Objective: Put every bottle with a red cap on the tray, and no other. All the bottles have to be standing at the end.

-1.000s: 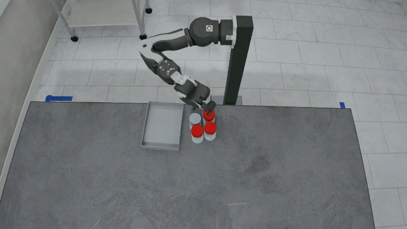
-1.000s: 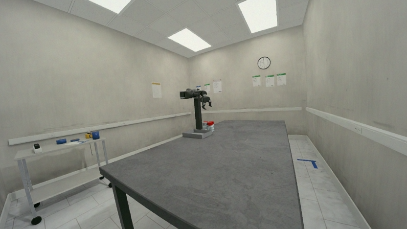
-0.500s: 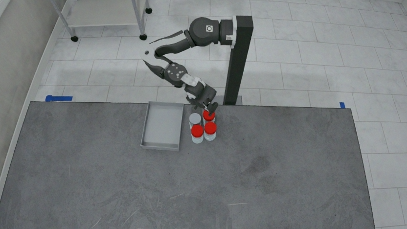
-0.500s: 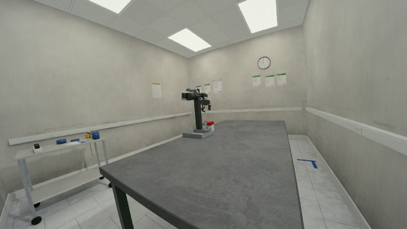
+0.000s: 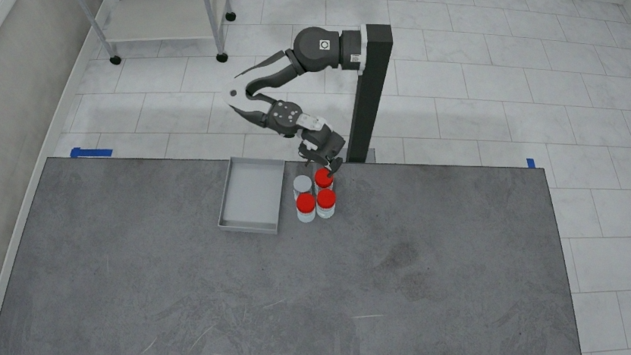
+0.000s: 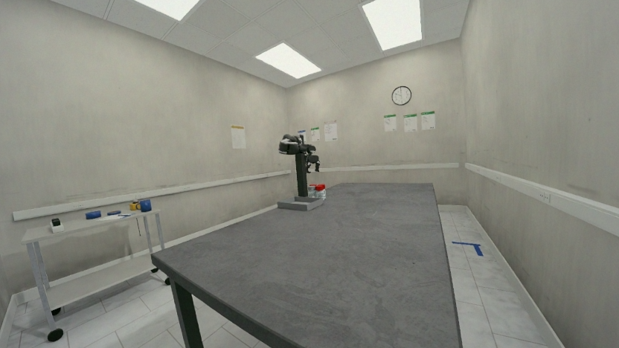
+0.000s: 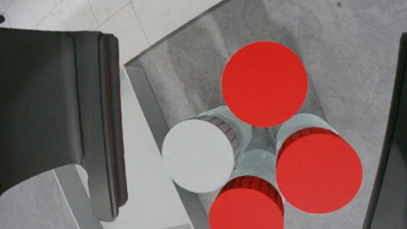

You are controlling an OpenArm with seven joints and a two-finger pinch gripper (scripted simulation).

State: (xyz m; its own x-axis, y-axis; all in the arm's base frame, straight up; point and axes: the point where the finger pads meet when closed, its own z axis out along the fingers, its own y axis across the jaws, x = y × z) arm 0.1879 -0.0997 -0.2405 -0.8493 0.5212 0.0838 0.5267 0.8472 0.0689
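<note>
The grey-capped bottle is 10 mm ahead of my hand, 60 mm to the right of it and 160 mm below it. Also, from my hand: grey tray: 10 mm ahead, 210 mm to the right, 190 mm below.
</note>
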